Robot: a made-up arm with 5 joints. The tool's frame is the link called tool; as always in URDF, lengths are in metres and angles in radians. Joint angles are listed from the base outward.
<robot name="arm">
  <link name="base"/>
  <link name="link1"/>
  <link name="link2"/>
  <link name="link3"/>
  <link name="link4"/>
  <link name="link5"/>
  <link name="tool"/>
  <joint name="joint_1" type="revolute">
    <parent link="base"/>
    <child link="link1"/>
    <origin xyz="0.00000 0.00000 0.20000" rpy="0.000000 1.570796 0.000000"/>
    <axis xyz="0 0 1"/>
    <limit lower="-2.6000" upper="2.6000"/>
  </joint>
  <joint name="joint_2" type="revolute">
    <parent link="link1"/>
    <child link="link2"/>
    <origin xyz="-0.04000 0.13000 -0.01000" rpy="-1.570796 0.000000 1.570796"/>
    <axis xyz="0 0 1"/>
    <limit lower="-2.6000" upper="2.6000"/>
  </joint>
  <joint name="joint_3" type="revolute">
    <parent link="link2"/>
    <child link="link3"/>
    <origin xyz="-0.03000 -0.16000 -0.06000" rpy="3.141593 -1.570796 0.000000"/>
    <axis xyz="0 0 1"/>
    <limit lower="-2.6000" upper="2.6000"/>
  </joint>
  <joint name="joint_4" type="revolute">
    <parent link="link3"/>
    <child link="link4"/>
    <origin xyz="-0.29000 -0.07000 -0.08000" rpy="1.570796 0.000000 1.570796"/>
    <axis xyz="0 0 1"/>
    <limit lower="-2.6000" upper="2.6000"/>
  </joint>
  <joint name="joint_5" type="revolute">
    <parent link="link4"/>
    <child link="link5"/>
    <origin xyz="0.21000 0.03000 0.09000" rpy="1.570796 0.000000 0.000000"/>
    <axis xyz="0 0 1"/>
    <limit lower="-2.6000" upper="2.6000"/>
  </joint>
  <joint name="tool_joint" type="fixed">
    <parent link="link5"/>
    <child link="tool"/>
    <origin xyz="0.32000 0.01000 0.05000" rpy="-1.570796 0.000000 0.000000"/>
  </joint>
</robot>
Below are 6 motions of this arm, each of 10 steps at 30 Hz.
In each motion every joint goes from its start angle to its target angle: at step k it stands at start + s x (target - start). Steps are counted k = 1, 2, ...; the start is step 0. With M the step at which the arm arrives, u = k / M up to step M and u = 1 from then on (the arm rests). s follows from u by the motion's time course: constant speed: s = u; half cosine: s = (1 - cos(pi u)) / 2; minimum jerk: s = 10 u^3 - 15 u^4 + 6 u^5.
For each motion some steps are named. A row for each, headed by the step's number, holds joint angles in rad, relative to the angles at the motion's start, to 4 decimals.
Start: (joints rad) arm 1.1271 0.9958 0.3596 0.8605 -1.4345
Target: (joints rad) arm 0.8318 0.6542 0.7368 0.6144 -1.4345
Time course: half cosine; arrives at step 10
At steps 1, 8, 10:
1: -0.0072 -0.0084 0.0092 -0.0060 0.0000
8: -0.2671 -0.3090 0.3412 -0.2226 0.0000
10: -0.2953 -0.3416 0.3772 -0.2461 0.0000

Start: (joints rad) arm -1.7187 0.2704 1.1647 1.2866 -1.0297
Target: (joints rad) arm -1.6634 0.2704 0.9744 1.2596 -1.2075
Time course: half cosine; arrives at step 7
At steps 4, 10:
4: 0.0338 0.0000 -0.1163 -0.0165 -0.1087
10: 0.0553 0.0000 -0.1903 -0.0270 -0.1778

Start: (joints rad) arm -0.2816 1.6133 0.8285 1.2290 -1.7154
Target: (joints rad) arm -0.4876 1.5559 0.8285 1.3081 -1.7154
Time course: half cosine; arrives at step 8
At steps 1, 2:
1: -0.0078 -0.0022 0.0000 0.0030 0.0000
2: -0.0302 -0.0084 0.0000 0.0116 0.0000

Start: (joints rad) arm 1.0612 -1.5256 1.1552 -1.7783 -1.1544
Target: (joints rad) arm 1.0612 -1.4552 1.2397 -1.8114 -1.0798
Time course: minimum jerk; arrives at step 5
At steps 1, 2, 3, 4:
1: 0.0000 0.0041 0.0049 -0.0019 0.0043
2: 0.0000 0.0223 0.0268 -0.0105 0.0237
3: 0.0000 0.0481 0.0577 -0.0226 0.0509
4: 0.0000 0.0663 0.0796 -0.0312 0.0703

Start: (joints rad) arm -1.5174 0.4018 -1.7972 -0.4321 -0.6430
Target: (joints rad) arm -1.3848 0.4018 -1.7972 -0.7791 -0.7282
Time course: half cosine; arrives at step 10
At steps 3, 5, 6, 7, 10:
3: 0.0273 0.0000 0.0000 -0.0715 -0.0176
5: 0.0663 0.0000 0.0000 -0.1735 -0.0426
6: 0.0868 0.0000 0.0000 -0.2271 -0.0558
7: 0.1053 0.0000 0.0000 -0.2755 -0.0676
10: 0.1326 0.0000 0.0000 -0.3470 -0.0852

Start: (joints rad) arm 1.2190 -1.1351 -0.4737 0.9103 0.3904
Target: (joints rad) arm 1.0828 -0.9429 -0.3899 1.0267 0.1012
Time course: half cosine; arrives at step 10
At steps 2, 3, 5, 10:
2: -0.0130 0.0184 0.0080 0.0111 -0.0276
3: -0.0281 0.0396 0.0173 0.0240 -0.0596
5: -0.0681 0.0961 0.0419 0.0582 -0.1446
10: -0.1362 0.1922 0.0838 0.1164 -0.2892

